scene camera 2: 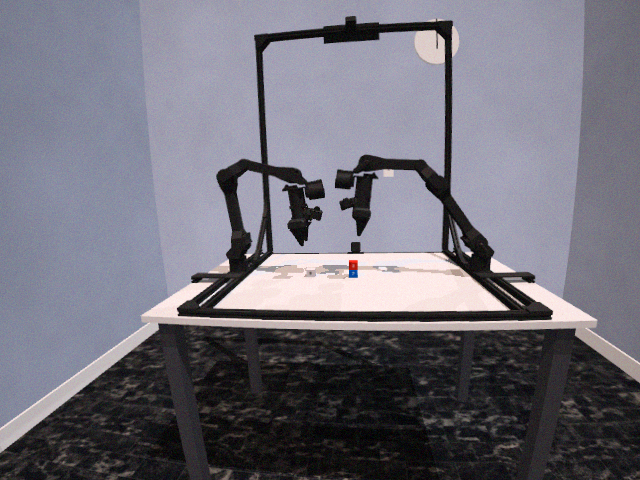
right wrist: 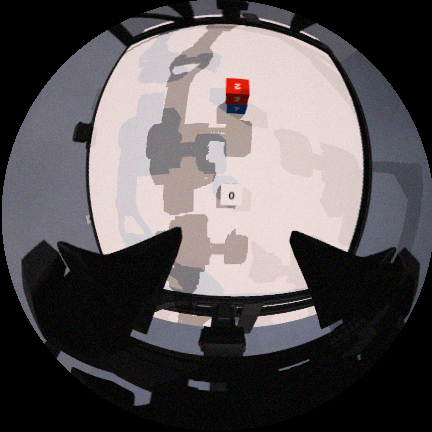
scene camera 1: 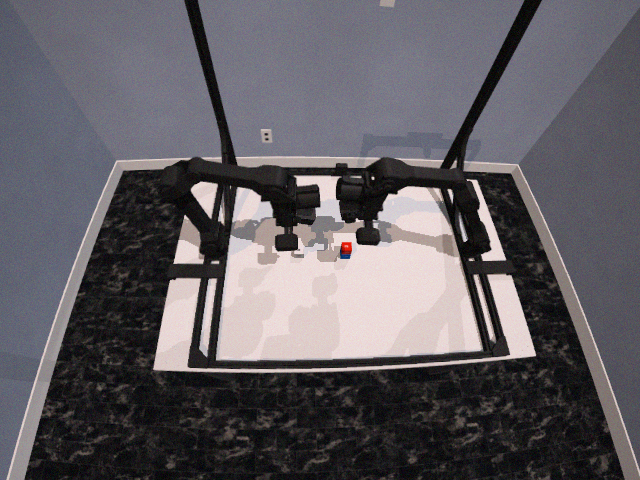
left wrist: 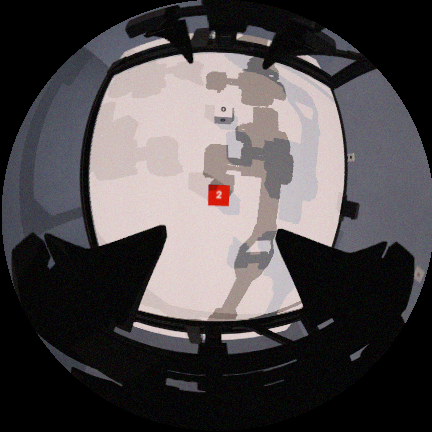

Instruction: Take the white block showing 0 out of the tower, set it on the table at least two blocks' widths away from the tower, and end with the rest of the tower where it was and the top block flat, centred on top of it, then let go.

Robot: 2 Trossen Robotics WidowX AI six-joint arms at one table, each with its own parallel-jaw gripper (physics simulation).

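Seen in the pictures: left gripper, fingertip midpoint: (scene camera 2: 358, 234) (scene camera 1: 357, 230) (left wrist: 222, 232); right gripper, fingertip midpoint: (scene camera 2: 304, 243) (right wrist: 237, 234) (scene camera 1: 291, 235) (left wrist: 227, 61); left arm's base at its link origin: (scene camera 2: 480, 270) (scene camera 1: 470, 250) (left wrist: 212, 329); right arm's base at its link origin: (scene camera 2: 238, 271) (right wrist: 222, 309) (scene camera 1: 215, 251) (left wrist: 224, 42).
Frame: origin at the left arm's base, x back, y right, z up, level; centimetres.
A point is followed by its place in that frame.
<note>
The white block showing 0 (scene camera 1: 298, 253) {x -62.9, y -1.1, z 0.8 cm} (scene camera 2: 310, 273) {x -62.8, y -1.4, z -0.4 cm} (left wrist: 223, 113) {x -61.8, y 0.3, z 1.0 cm} (right wrist: 231, 195) {x -62.9, y 0.1, z 1.0 cm} sits flat on the table, more than two block widths left of the tower in scene camera 2. The tower has a red block showing 2 (scene camera 1: 346, 246) {x -46.9, y -0.1, z 3.8 cm} (scene camera 2: 353, 265) {x -46.7, y -1.7, z 2.7 cm} (left wrist: 218, 195) {x -46.6, y -0.1, z 3.8 cm} (right wrist: 237, 86) {x -47.0, y -0.1, z 3.8 cm} flat on a blue block showing 7 (scene camera 1: 345, 255) {x -46.9, y -1.7, z 0.2 cm} (scene camera 2: 353, 273) {x -46.7, y -1.9, z -0.3 cm} (right wrist: 236, 108) {x -48.4, y -0.3, z -0.3 cm}; it looks about centred. The red block hides the blue one in the left wrist view. My left gripper (scene camera 1: 368, 236) {x -44.7, y 0.0, z 14.1 cm} (scene camera 2: 360, 235) {x -44.7, y 0.0, z 14.1 cm} (left wrist: 222, 232) {x -44.7, y 0.0, z 14.1 cm} is open and empty, above the tower. My right gripper (scene camera 1: 285, 241) {x -64.9, y 0.2, z 10.8 cm} (scene camera 2: 302, 242) {x -64.9, y 0.2, z 10.8 cm} (right wrist: 237, 234) {x -64.9, y 0.2, z 10.8 cm} is open and empty, above and near the white block.
A black frame (scene camera 1: 330, 363) {x -53.5, y -36.8, z -0.5 cm} (scene camera 2: 356, 313) {x -45.7, y -37.6, z 0.1 cm} borders the white table (scene camera 1: 175, 330) {x -101.6, y -26.8, z -1.9 cm} (scene camera 2: 361, 323) {x -44.5, y -38.8, z -2.1 cm}, with tall posts rising behind the arms. Shadows of the arms lie across the table top. Both arms reach inward over the table, their wrists close to each other.
</note>
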